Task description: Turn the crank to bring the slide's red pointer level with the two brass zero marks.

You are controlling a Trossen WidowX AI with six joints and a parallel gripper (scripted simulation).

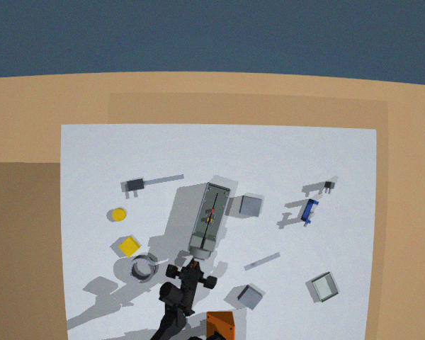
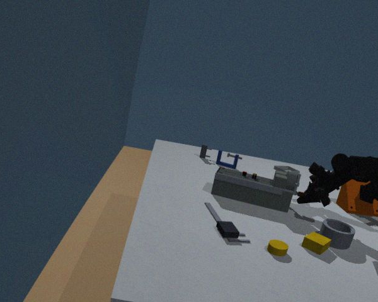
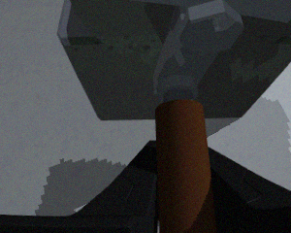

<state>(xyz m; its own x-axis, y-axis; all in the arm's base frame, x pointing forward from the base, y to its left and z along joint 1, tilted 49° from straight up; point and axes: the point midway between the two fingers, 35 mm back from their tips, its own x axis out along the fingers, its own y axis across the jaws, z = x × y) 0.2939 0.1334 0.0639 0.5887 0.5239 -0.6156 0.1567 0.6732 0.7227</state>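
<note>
My gripper tip is 20 mm past the brown crank handle and 30 mm below it. Round my gripper tip: flat grey bar (270 mm to the right, 30 mm below); red pointer (200 mm ahead, 40 mm to the right, 50 mm above); yellow block (270 mm to the left, 20 mm below).
</note>
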